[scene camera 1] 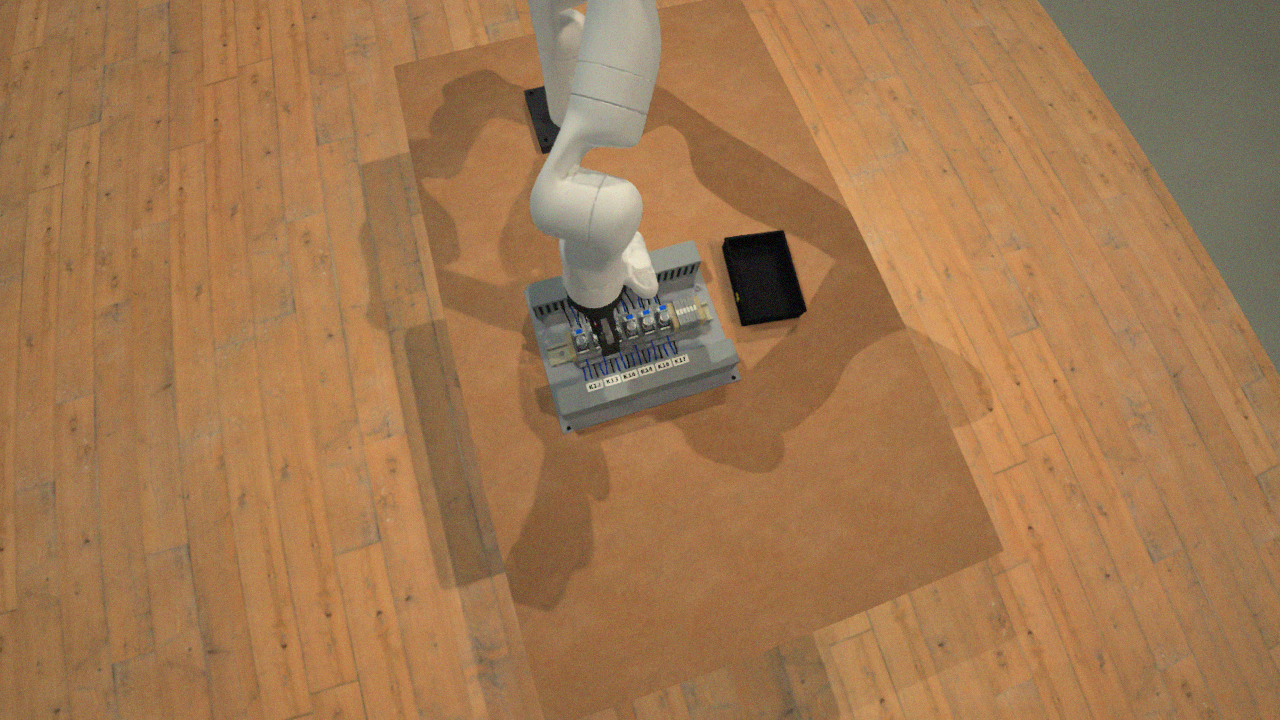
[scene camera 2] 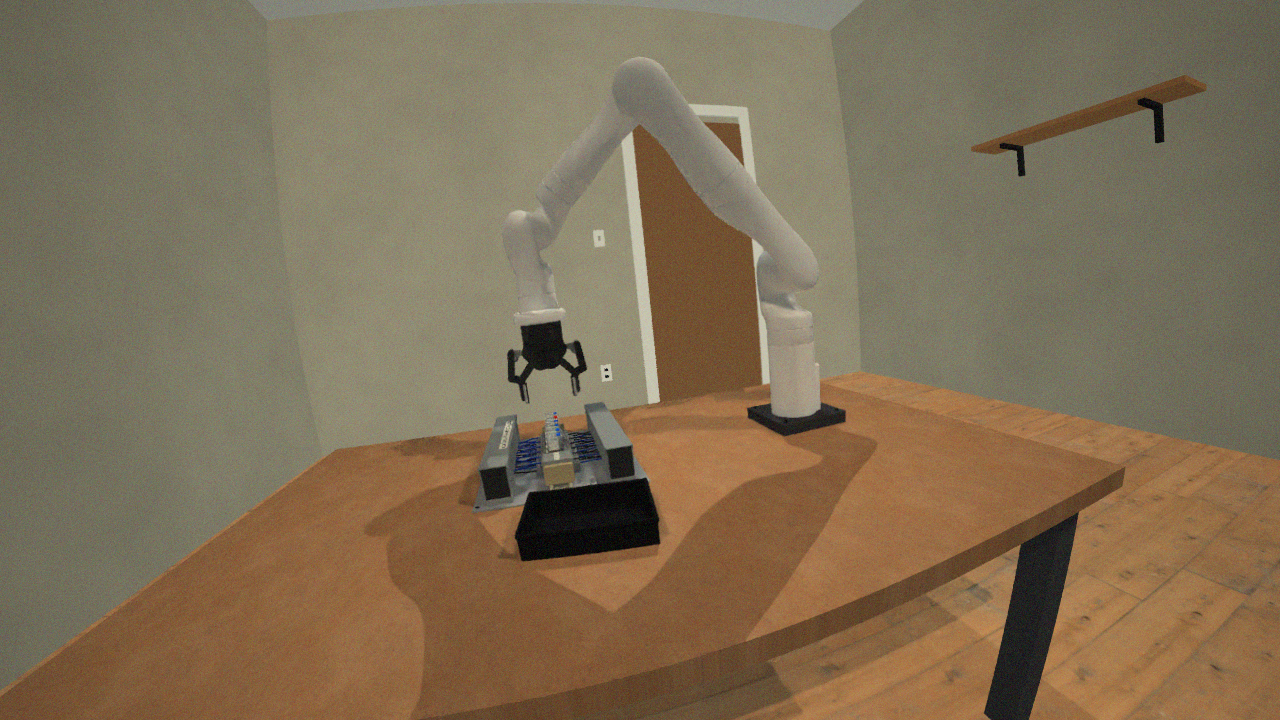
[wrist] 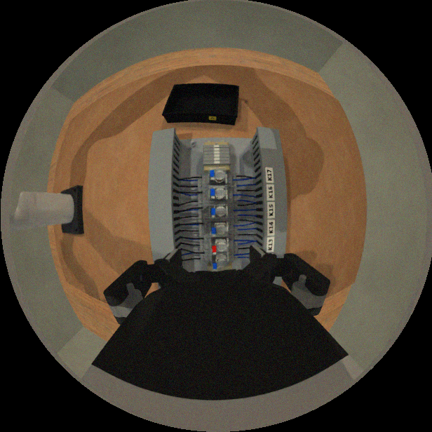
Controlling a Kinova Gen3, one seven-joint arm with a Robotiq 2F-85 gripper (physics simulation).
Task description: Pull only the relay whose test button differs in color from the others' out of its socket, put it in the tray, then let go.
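Places are measured from the arm's base along level axes (x ahead, y left, z up), in centimetres.
Pixels of known places: gripper, fingertip midpoint: (scene camera 1: 597,319) (scene camera 2: 551,399); arm's base at its link origin: (scene camera 2: 793,410).
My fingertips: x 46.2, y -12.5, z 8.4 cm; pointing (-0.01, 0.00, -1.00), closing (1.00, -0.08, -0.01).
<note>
Ahead of a thing's pixels: the offset from my fingertips to its top centre.
The relay with the red test button (wrist: 220,245) stands in the socket row beside the K13 label, second from the near end in the wrist view. In scene camera 2 its red button @[dx -0.3, dy -0.4, dz -3.6 cm] (scene camera 2: 554,416) shows small; in scene camera 1 the gripper largely hides it. The other relays @[dx +1.1, dy +5.3, dz -3.6 cm] (wrist: 220,211) (scene camera 1: 630,326) have blue buttons and stand in the same row. My gripper (scene camera 1: 607,333) (scene camera 2: 550,394) (wrist: 215,254) is open and empty, above the row, its fingers spread across the rail. The black tray @[dx +0.7, dy +31.6, dz -7.1 cm] (scene camera 1: 773,317) (scene camera 2: 590,540) (wrist: 190,118) stands beyond the K17 end of the panel.
The grey panel has two raised wire ducts @[dx +10.5, dy +4.4, dz -4.3 cm] (scene camera 1: 640,396) @[dx -8.3, dy +6.2, dz -4.3 cm] (scene camera 2: 617,452) (wrist: 162,200), one along each side of the relays, with blue and black wires between. Terminal blocks (wrist: 216,155) sit at the K17 end. The arm's black base plate (scene camera 2: 796,416) (wrist: 77,220) stands behind the panel.
</note>
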